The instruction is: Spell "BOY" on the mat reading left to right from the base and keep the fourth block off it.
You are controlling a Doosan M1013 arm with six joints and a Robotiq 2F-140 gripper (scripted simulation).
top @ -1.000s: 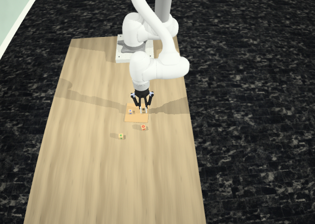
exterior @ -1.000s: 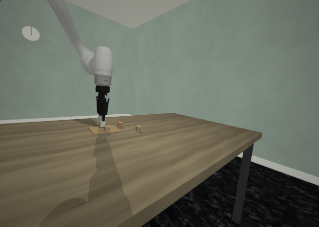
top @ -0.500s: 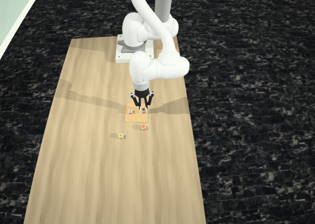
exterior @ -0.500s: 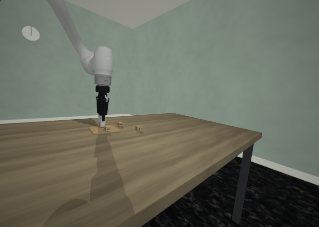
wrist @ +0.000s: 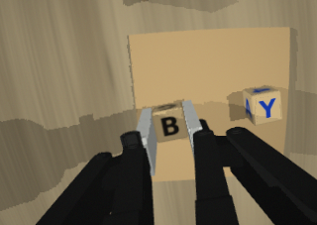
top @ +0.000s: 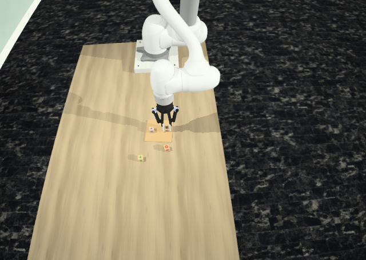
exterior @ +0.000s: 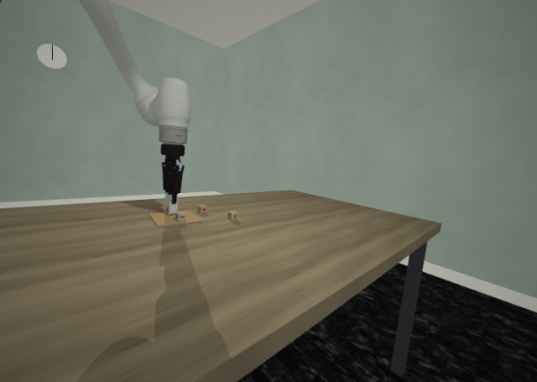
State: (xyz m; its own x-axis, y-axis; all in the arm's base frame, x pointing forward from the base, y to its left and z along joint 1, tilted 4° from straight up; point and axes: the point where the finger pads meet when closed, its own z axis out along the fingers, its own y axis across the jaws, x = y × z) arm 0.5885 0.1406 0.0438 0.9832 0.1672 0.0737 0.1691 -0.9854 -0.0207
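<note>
Right now my hand is 40 mm to the left of the tan square mat, 40 mm above it and 10 mm short of it.
</note>
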